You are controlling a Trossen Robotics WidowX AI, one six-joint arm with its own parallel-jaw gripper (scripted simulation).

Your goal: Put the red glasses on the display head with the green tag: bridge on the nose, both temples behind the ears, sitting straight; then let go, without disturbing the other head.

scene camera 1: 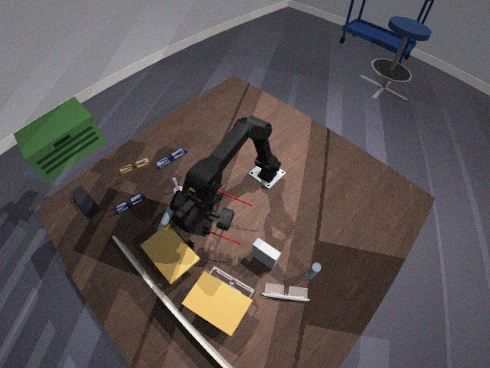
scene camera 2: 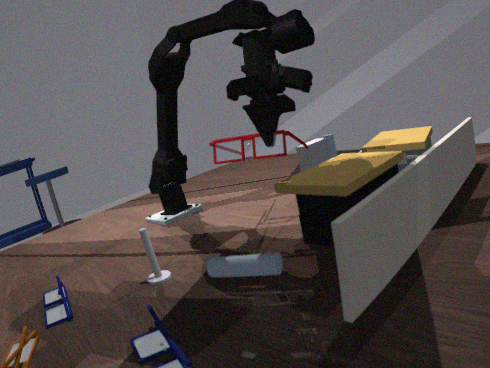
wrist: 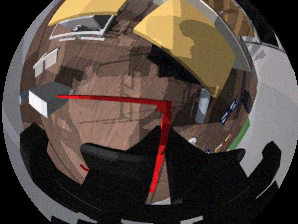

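Observation:
A long white board (scene camera 2: 372,240) and a white box (scene camera 2: 317,153) are visible. So is a pale blue cylinder (scene camera 2: 268,264). The gripper (scene camera 2: 270,146), (scene camera 1: 200,219), (wrist: 162,129) can be seen too.

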